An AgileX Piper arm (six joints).
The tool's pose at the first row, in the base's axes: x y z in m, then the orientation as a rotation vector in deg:
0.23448 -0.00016 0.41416 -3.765 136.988 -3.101
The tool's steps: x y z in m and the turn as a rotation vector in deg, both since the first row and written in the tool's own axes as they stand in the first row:
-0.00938 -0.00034 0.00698 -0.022 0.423 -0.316
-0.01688 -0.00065 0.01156 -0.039 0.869 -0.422
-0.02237 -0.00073 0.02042 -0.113 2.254 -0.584
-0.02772 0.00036 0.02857 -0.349 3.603 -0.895
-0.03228 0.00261 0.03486 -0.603 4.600 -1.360
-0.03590 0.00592 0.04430 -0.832 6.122 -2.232
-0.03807 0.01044 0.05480 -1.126 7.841 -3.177
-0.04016 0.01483 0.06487 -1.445 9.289 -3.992
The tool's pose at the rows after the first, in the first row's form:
0.24611 -0.00005 0.41545 -4.149 137.405 -3.243
0.25472 0.00002 0.41721 -4.279 137.848 -3.292
0.26477 0.00010 0.41447 -4.494 139.232 -3.343
0.27421 0.00136 0.41208 -4.970 140.581 -3.268
0.28175 0.00376 0.41045 -5.649 141.573 -3.227
0.29073 0.00710 0.40581 -6.817 143.071 -3.436
0.29933 0.01153 0.39935 -8.121 144.757 -3.611
0.30758 0.01584 0.39315 -9.290 146.171 -3.681

